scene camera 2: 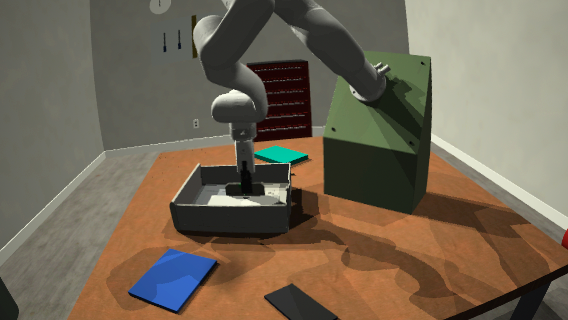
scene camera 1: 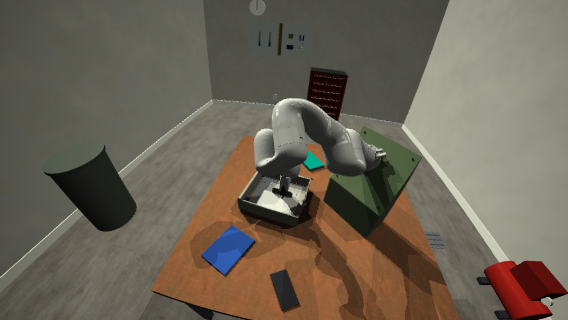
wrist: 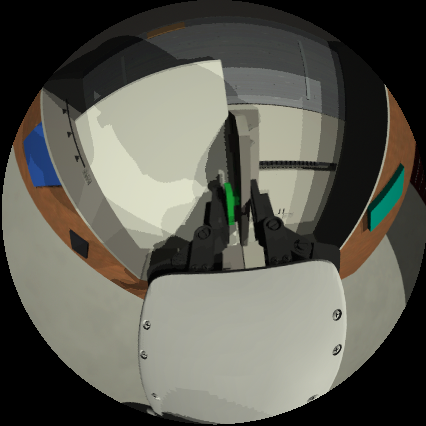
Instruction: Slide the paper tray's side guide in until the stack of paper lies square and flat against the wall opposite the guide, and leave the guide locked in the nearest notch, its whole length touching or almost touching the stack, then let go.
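Observation:
You can see my gripper [scene camera 2: 247,190] from scene camera 2, and the wrist view has my gripper [wrist: 236,195] as well. There's a white paper stack [wrist: 156,145] here, plus a teal pad [wrist: 383,202]. I can also see a blue pad [scene camera 2: 172,280], and scene camera 1 picks out that same blue pad [scene camera 1: 233,243] too.

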